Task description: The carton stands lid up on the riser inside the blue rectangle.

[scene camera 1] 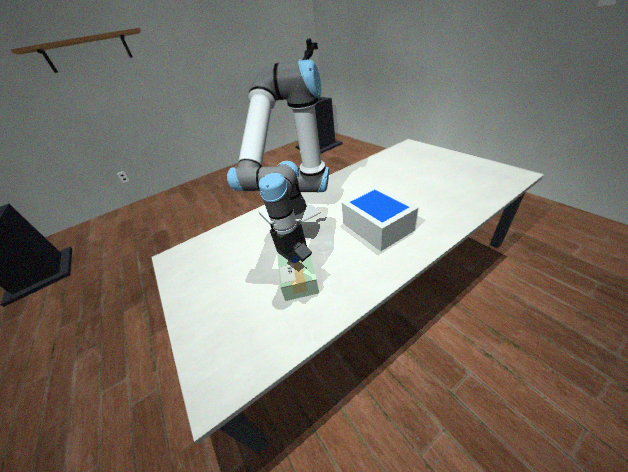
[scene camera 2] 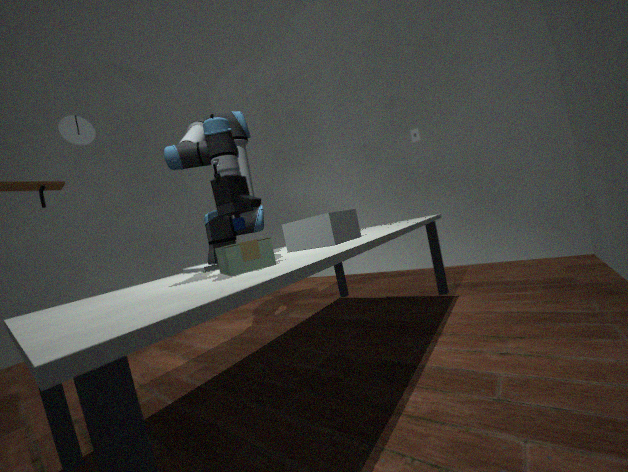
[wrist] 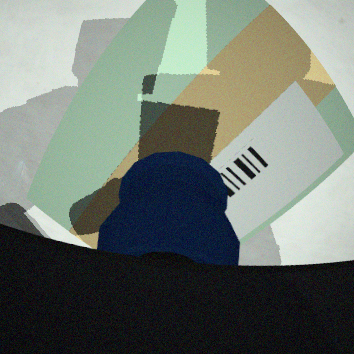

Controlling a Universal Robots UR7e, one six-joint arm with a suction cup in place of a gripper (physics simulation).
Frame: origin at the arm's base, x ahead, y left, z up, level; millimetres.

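Seen in the pictures: hand, its tool point: (scene camera 1: 295, 259) (scene camera 2: 240, 229) (wrist: 172, 202).
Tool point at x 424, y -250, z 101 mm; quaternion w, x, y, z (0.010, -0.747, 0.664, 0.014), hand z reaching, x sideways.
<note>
Offsets run from my tool point to a thing's top centre. "spot": to the spot under its first point. Level surfaces: height alone.
The green carton @(dy -1, dx -10, dz -38 mm) (scene camera 1: 286, 292) (scene camera 2: 231, 261) (wrist: 112, 107) stands on the white table, with its taped and barcode-labelled face up. It is apart from the riser. My suction cup (scene camera 1: 294, 259) (scene camera 2: 238, 223) (wrist: 172, 195), dark blue, points down over the carton's top. A small gap shows between cup and carton in the second scene view, and nothing hangs on the cup. The cup hides part of the tape and label in the wrist view. The riser @(dy +437, dx -3, dz +4 mm) (scene camera 1: 398, 233) (scene camera 2: 308, 235) is a white-grey box with the blue rectangle @(spot: dy +432, dx +2, dz +4 mm) (scene camera 1: 378, 205) on its top. The rectangle does not show in the second scene view.
The riser stands on the table @(dz -116 mm) (scene camera 1: 213, 324) (scene camera 2: 116, 314), to the right of the carton in both scene views. The arm's base stands behind the carton. The table's long front edge runs past the carton and the riser.
</note>
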